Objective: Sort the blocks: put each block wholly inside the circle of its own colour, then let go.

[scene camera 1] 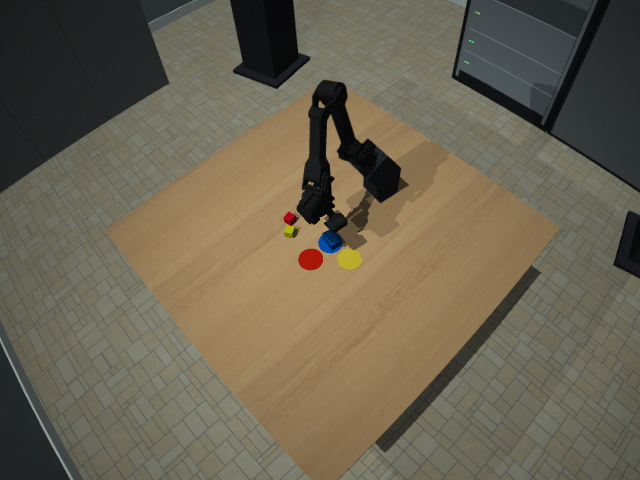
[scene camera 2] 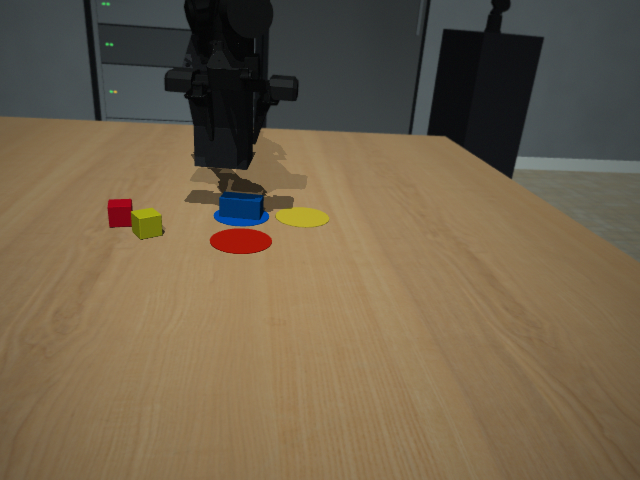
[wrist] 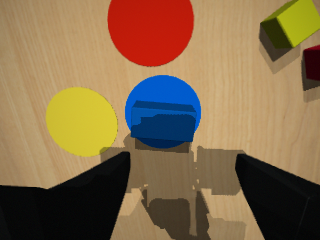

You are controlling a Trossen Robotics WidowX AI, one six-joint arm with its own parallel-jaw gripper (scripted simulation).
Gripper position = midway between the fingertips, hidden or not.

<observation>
In view: my gripper [scene camera 2: 233, 142], a yellow block [scene camera 2: 146, 223], a blue block [scene camera 2: 231, 204], a yellow circle [scene camera 2: 303, 217] and a blue circle [wrist: 161, 88].
The blue block shows as well in the wrist view [wrist: 151, 120]. My gripper shows as well in the wrist view [wrist: 183, 160]. The yellow circle is seen too in the wrist view [wrist: 81, 121].
</observation>
